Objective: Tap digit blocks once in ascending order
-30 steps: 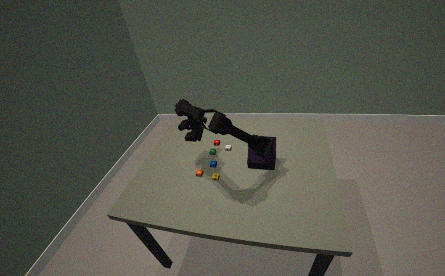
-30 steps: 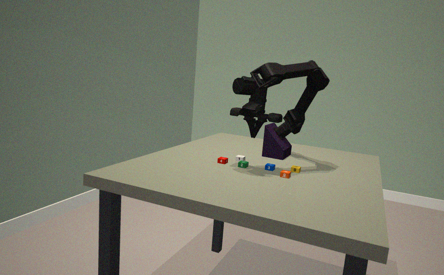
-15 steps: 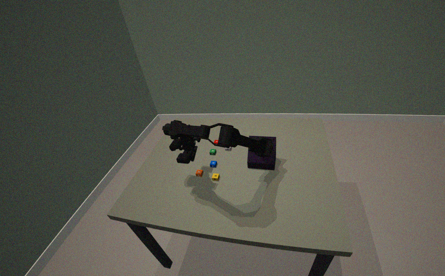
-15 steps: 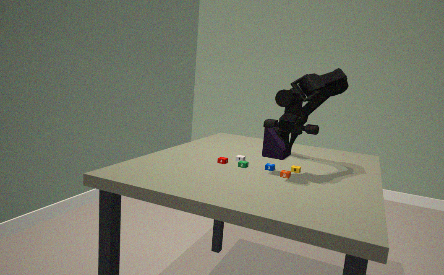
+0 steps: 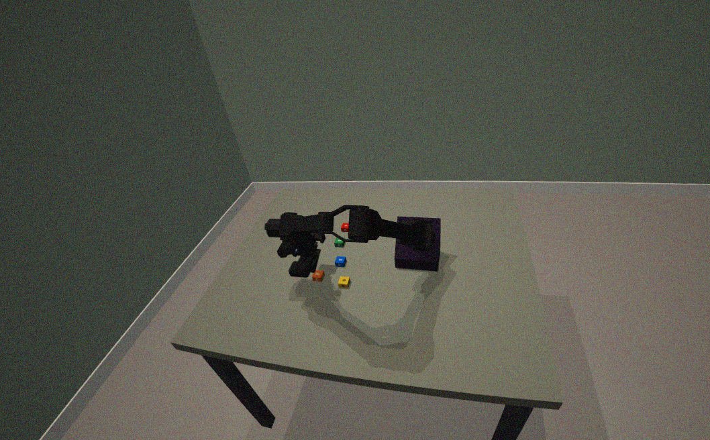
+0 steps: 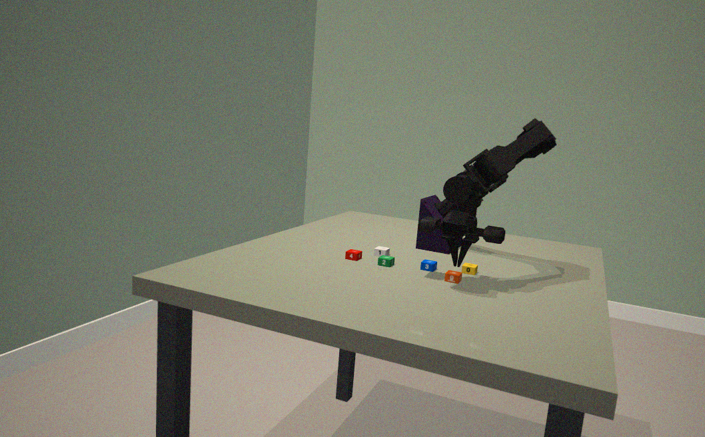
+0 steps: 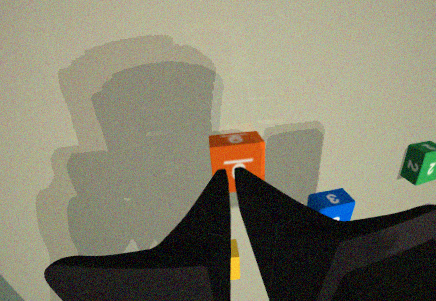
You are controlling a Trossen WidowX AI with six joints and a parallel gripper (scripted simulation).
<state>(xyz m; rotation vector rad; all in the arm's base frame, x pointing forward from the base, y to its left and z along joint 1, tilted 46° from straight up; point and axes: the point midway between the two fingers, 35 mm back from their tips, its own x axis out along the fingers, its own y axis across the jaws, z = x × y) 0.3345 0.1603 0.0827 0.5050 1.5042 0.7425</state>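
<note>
The orange block lies 10 mm behind my gripper tip, 10 mm to the right of it and 30 mm below it. Round my gripper tip: blue block: 60 mm behind, 90 mm to the right, 30 mm below; then yellow block: 110 mm behind, 30 mm below; then green block: 10 mm behind, 190 mm to the right, 30 mm below.
</note>
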